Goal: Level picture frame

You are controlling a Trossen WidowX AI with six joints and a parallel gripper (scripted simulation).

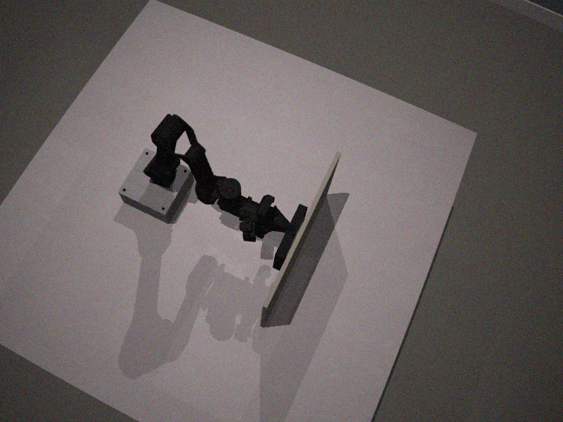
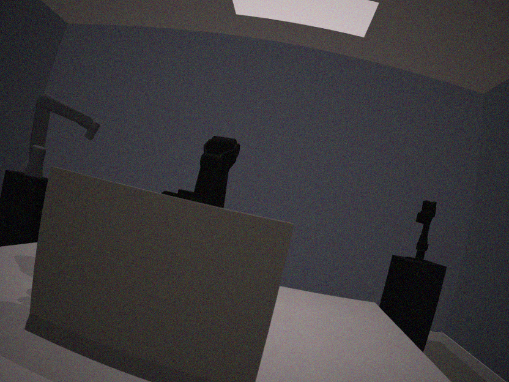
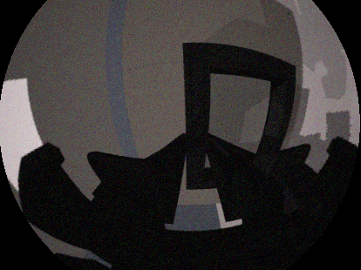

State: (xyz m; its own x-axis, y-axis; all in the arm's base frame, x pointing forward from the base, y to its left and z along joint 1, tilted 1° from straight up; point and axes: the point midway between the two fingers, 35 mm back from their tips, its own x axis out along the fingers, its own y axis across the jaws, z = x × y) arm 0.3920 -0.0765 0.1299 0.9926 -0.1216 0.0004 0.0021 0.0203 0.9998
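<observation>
Right now the picture frame is 10 mm ahead of my gripper tip, 10 mm to the right of it and 50 mm below it. From my gripper tip the other things lie so: beige wall panel: 20 mm ahead, 10 mm to the right, 60 mm below.
</observation>
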